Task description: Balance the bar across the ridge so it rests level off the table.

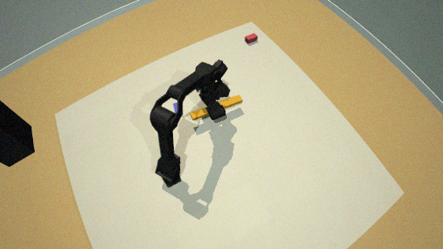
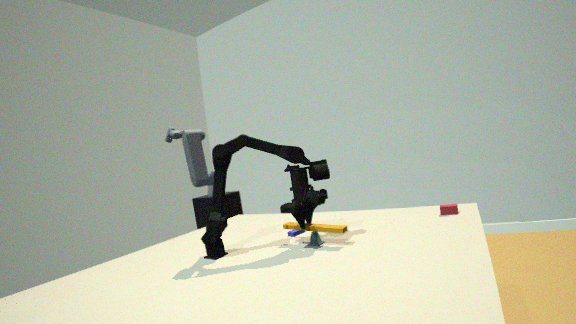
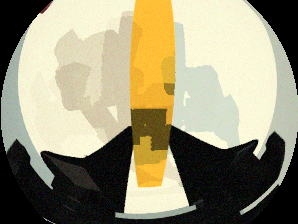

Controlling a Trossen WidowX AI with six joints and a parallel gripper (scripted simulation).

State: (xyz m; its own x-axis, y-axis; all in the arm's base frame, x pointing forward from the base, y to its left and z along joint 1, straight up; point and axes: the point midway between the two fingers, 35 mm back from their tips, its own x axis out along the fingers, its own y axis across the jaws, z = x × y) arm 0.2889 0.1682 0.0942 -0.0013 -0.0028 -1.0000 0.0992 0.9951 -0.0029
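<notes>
Right now my gripper tip is 3 cm short of the orange bar. Also, from my gripper tip: blue block 12 cm behind, 11 cm to the left, 5 cm below; then red block 45 cm ahead, 33 cm to the left, 4 cm below.
</notes>
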